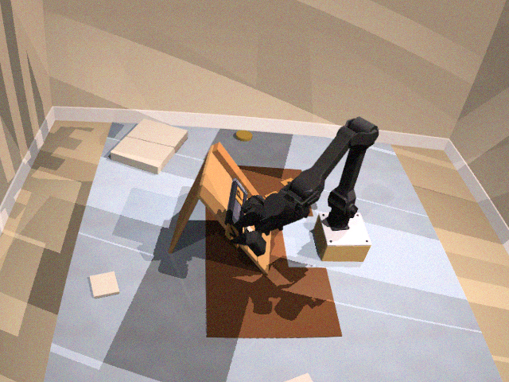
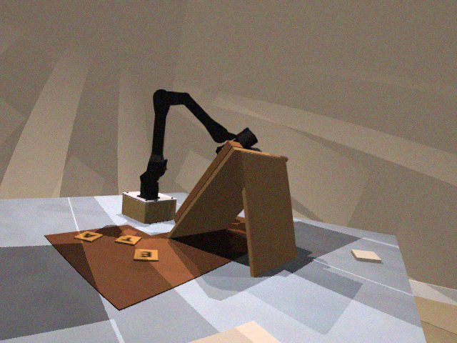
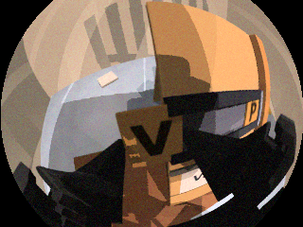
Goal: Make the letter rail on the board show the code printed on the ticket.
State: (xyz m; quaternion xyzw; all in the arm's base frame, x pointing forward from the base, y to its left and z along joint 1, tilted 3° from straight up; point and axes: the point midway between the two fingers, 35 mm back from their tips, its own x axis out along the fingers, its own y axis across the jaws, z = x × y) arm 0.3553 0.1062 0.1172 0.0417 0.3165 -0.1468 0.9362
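My gripper tip is 8 cm past the white ticket, 8 cm above it and 5 cm to the left of it. The rest, counted from my gripper tip: orange letter tile: right at my gripper tip; then brown mat: 18 cm behind, 16 cm below, 12 cm to the right; then pale square: 37 cm ahead, 16 cm below, 3 cm to the left.
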